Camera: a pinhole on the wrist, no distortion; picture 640 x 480 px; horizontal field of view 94.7 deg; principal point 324.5 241.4 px. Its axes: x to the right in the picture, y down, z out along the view. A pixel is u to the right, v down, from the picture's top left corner.
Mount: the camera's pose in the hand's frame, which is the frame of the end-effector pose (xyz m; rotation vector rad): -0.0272 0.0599 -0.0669 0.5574 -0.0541 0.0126
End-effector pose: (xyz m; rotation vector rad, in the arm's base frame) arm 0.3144 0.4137 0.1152 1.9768 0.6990 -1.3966
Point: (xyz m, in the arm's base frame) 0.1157 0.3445 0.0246
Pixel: 383.7 234.8
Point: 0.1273 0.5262 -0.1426
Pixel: 555.0 57.8
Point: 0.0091 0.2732 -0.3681
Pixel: 550.3 250.4
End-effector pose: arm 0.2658 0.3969 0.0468 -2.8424 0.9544 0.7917
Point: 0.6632 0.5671 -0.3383
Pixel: 590.7 58.3
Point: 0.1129 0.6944 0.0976
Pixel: 21.1 136.0
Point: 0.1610 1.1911 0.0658
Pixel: 80.7 38.3
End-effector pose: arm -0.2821 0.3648 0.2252 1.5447 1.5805 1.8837
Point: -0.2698 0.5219 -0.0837
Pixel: 307.1 83.3
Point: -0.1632 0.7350 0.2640
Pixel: 557.1 309.7
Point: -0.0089 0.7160 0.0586
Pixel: 381.1 286.2
